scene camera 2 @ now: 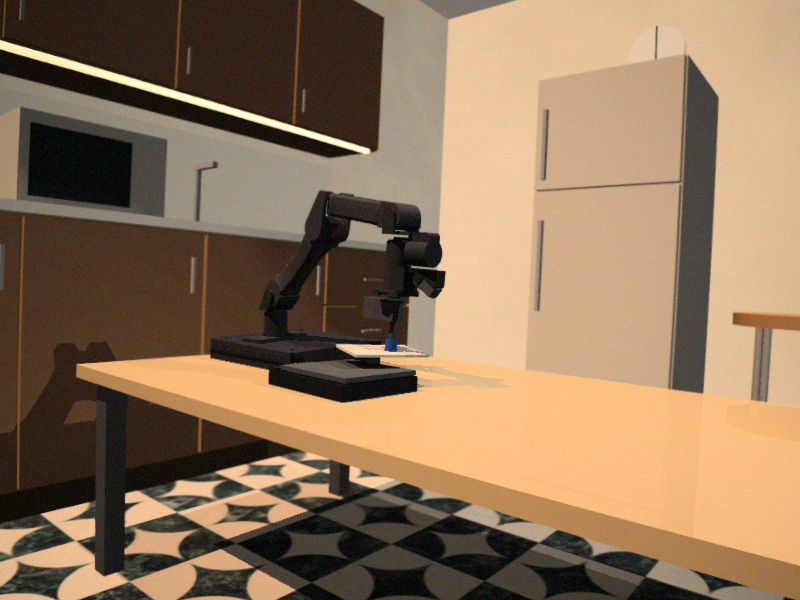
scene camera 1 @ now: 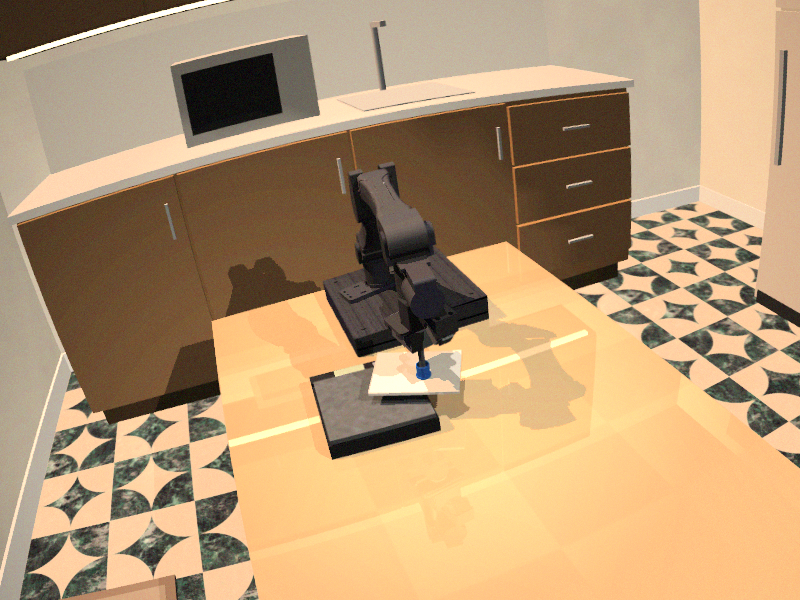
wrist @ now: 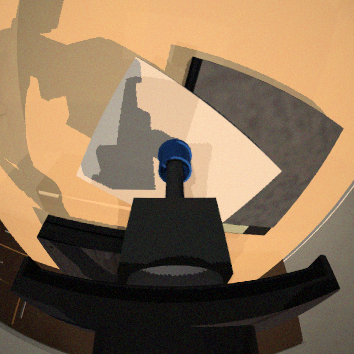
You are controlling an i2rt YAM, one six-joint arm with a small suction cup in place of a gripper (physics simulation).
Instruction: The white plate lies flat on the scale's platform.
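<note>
The white square plate hangs level from my blue suction cup, which sits on its middle. The plate is held a little above the dark grey scale. It overlaps the scale's far right corner and reaches out past the edge over the table. The scale lies flat on the orange table just in front of the arm's black base. Most of the platform is uncovered.
Brown kitchen cabinets with a microwave stand behind the table. A fridge stands at the right in the second scene view. The floor is chequered tile.
</note>
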